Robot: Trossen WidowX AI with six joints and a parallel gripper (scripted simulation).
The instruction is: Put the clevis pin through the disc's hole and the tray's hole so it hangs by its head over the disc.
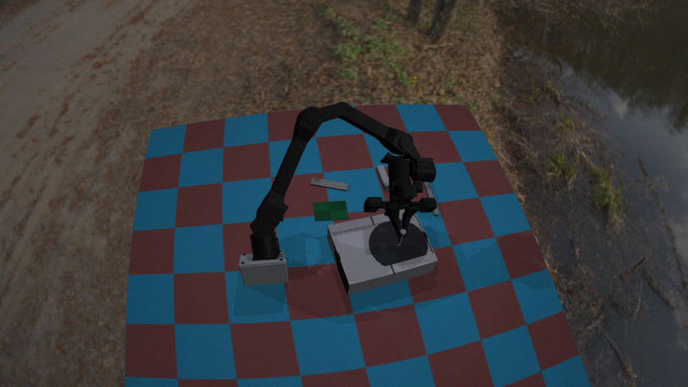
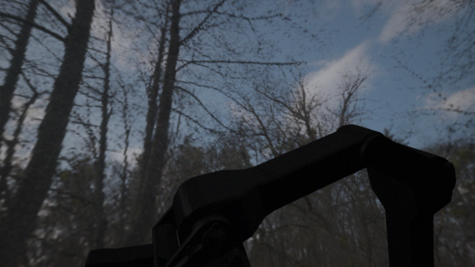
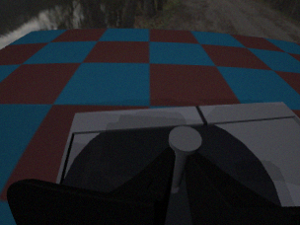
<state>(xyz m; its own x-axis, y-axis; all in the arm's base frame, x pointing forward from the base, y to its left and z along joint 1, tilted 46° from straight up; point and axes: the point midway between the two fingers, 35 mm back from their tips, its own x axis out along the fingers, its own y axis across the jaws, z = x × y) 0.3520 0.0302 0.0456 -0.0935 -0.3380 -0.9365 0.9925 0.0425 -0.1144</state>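
Right now my gripper tip is 10 mm above the steel clevis pin. Round my gripper tip: steel tray (50 mm below, 40 mm behind, 10 mm to the left); then flat green piece (170 mm to the left, 160 mm behind, 90 mm below); then dark round disc (30 mm below).
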